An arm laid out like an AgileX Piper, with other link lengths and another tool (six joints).
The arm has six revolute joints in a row. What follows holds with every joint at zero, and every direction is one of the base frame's. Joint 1 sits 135.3 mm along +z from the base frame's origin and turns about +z. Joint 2 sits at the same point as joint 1 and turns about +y. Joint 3 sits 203.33 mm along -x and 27.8 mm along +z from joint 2 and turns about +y. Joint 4 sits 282.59 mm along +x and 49.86 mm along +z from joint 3 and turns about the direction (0.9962, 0, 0.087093). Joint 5 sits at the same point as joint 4 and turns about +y. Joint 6 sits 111.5 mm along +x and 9.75 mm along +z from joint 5 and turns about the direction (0.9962, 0, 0.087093). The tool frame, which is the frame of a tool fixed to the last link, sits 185.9 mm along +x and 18 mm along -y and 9.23 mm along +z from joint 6; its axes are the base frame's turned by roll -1.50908, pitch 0.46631 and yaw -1.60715 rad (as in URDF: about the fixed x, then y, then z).
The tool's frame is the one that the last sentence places.
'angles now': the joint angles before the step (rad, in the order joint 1, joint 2, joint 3, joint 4, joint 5, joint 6). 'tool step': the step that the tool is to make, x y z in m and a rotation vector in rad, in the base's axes. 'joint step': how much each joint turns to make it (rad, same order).
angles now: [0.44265 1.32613 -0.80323 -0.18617 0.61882 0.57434]
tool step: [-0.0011 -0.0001 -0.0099 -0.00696 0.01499 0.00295]
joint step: [-0.00019 0.03098 -0.00011 -0.00101 -0.01463 -0.00030]
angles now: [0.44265 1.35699 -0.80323 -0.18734 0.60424 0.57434]
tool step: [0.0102 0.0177 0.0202 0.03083 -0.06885 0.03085]
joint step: [0.03109 -0.03807 0.00017 -0.01547 -0.03650 0.01565]
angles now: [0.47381 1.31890 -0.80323 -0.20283 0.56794 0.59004]
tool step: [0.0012 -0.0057 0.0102 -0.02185 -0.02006 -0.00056]
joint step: [0.00689 -0.03112 0.00013 -0.04256 0.02670 0.02312]
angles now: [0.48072 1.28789 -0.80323 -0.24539 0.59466 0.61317]
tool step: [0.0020 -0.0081 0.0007 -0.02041 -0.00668 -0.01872]
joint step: [0.00016 -0.00001 0.00001 -0.04697 0.01019 0.04208]
